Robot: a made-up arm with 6 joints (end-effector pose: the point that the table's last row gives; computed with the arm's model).
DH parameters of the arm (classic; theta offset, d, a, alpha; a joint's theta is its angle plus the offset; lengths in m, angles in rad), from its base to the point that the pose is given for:
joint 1: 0 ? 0.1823 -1.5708
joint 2: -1.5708 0 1.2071 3.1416
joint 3: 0 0 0.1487 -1.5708
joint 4: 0 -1.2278 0 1.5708
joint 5: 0 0 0 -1.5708
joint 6: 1.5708 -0.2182 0 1.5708
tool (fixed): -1.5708 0 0 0
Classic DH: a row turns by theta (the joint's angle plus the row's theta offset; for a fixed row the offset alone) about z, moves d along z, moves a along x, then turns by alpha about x.
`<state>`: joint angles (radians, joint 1 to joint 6).
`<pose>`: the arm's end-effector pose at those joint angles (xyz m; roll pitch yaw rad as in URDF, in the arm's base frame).
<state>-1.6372 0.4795 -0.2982 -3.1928 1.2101 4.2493</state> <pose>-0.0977 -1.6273 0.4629 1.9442 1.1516 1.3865</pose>
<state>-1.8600 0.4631 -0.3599 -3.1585 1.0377 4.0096</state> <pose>-0.4541 -1.5375 0.4186 2.2334 1.2806 1.2307</pose>
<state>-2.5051 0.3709 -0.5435 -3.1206 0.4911 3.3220</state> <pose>-1.2259 -0.9034 0.3747 -0.2582 1.4051 -2.5652</pose>
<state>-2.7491 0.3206 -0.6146 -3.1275 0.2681 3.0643</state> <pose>-1.3767 -0.5690 0.3890 0.0540 1.2033 -2.7595</pose>
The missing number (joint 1, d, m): 0.3468
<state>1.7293 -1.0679 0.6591 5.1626 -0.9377 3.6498</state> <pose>0.0263 -1.1682 2.2577 2.4502 -0.6932 2.9629</pose>
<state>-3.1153 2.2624 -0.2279 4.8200 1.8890 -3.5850</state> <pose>-0.2988 0.1983 -1.2619 2.6653 -0.1088 1.9149</pose>
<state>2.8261 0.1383 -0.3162 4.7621 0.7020 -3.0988</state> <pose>-1.5438 0.6519 1.0701 -1.9537 0.3114 2.0817</pose>
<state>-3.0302 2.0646 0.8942 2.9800 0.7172 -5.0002</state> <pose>-1.7808 -0.2224 -1.5047 -1.4793 1.2434 -0.2238</pose>
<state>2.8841 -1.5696 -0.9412 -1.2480 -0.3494 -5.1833</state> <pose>-0.0769 -0.0530 1.2917 -0.0521 -0.4830 -3.0237</pose>
